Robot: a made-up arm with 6 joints.
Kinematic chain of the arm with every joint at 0, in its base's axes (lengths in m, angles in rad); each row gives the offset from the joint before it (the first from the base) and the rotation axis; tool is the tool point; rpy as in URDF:
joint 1: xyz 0 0 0.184 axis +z
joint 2: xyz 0 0 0 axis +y
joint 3: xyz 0.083 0 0.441 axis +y
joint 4: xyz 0.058 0 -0.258 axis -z
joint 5: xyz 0 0 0 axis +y
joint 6: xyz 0.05 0 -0.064 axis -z
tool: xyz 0 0 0 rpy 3.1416 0 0
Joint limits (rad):
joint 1: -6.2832..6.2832
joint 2: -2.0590..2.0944
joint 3: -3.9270..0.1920
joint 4: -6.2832..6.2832
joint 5: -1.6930..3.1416
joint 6: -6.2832..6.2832
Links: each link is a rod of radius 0.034 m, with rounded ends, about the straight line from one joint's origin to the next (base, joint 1, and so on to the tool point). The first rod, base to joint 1, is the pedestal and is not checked.
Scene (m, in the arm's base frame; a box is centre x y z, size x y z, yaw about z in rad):
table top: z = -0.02
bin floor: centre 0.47 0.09 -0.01 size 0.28 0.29 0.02 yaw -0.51
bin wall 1: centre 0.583 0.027 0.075 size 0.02 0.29 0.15 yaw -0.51
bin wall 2: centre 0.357 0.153 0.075 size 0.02 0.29 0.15 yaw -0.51
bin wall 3: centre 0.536 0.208 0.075 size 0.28 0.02 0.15 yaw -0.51
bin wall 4: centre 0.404 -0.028 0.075 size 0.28 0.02 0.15 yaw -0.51
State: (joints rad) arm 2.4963 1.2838 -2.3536 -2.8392 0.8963 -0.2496
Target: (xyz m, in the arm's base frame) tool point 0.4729 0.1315 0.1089
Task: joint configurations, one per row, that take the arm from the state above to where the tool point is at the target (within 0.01 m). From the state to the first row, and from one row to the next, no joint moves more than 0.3 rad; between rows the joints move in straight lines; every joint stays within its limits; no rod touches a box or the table.
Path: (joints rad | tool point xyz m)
1: 2.2181 1.1820 -2.1829 -2.8397 0.8650 -0.2496 | -0.4565 0.6119 0.1542
2: 1.9398 1.0802 -2.0122 -2.8403 0.8337 -0.2496 | -0.2638 0.6934 0.1741
3: 1.6616 0.9785 -1.8415 -2.8408 0.8023 -0.2496 | -0.0614 0.7114 0.1935
4: 1.3833 0.8767 -1.6708 -2.8413 0.7710 -0.2496 | 0.1293 0.6678 0.2122
5: 1.1051 0.7749 -1.5001 -2.8419 0.7397 -0.2496 | 0.2893 0.5715 0.2297
6: 0.8269 0.6731 -1.3294 -2.8424 0.7084 -0.2496 | 0.4040 0.4374 0.2459
7: 0.5486 0.5714 -1.1587 -2.8429 0.6771 -0.2496 | 0.4656 0.2842 0.2604
8: 0.2704 0.4696 -0.9880 -2.8435 0.6457 -0.2496 | 0.4729 0.1315 0.2731
9: 0.2706 0.6339 -0.9831 -2.8434 0.6499 -0.2496 | 0.4795 0.1333 0.1909
10: 0.2708 0.7982 -0.9783 -2.8434 0.6540 -0.2496 | 0.4729 0.1315 0.1089

